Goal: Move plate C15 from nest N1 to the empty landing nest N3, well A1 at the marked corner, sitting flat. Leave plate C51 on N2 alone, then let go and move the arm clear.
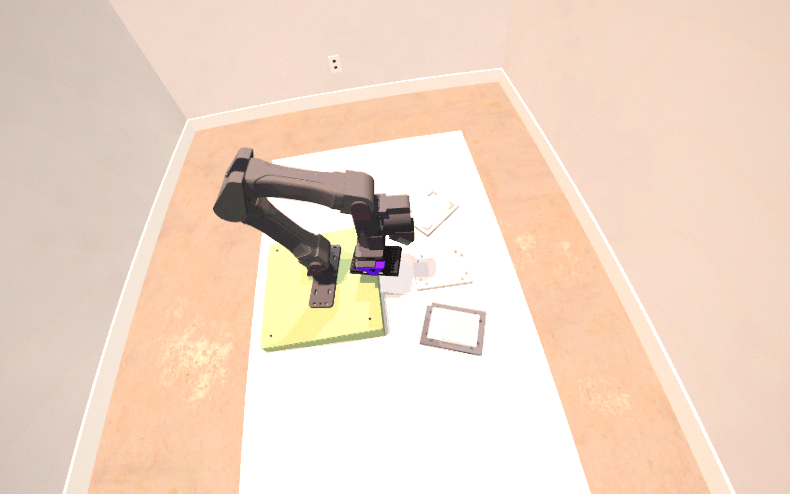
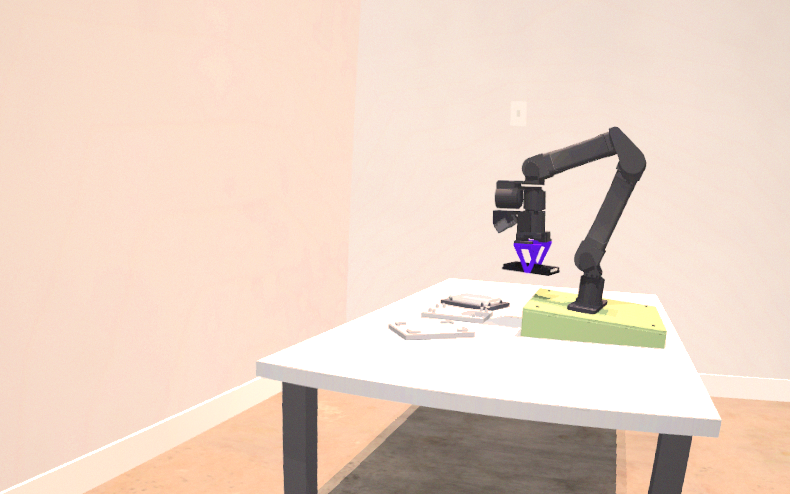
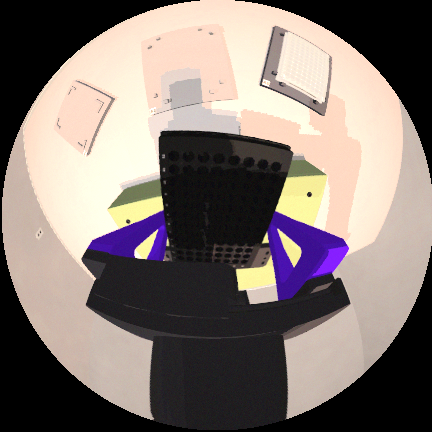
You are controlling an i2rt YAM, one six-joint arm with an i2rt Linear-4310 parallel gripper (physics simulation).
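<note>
My gripper (image 1: 372, 267) (image 2: 528, 269) (image 3: 217, 214) is shut on the black well plate C15 (image 1: 394, 262) (image 2: 546, 269) (image 3: 225, 195), with purple fingers on its two sides. The plate hangs roughly level, well above the table, near the green base's nest-side edge. The white plate C51 (image 1: 454, 327) (image 2: 474, 298) (image 3: 305, 65) sits on the dark grey nest N2 (image 1: 482, 334) (image 3: 269, 65). A pale nest with small posts (image 1: 445, 273) (image 2: 457, 315) (image 3: 190, 55) and an angled pale nest with corner brackets (image 1: 435, 215) (image 2: 434, 333) (image 3: 82, 115) are both empty. Their labels are unreadable.
The green base block (image 1: 291, 329) (image 2: 588, 334) (image 3: 302, 200) carries the arm. The post nest lies between N2 and the angled nest. All three stand on the white table (image 1: 378, 407) (image 2: 524, 372). Arm shadows fall across the post nest.
</note>
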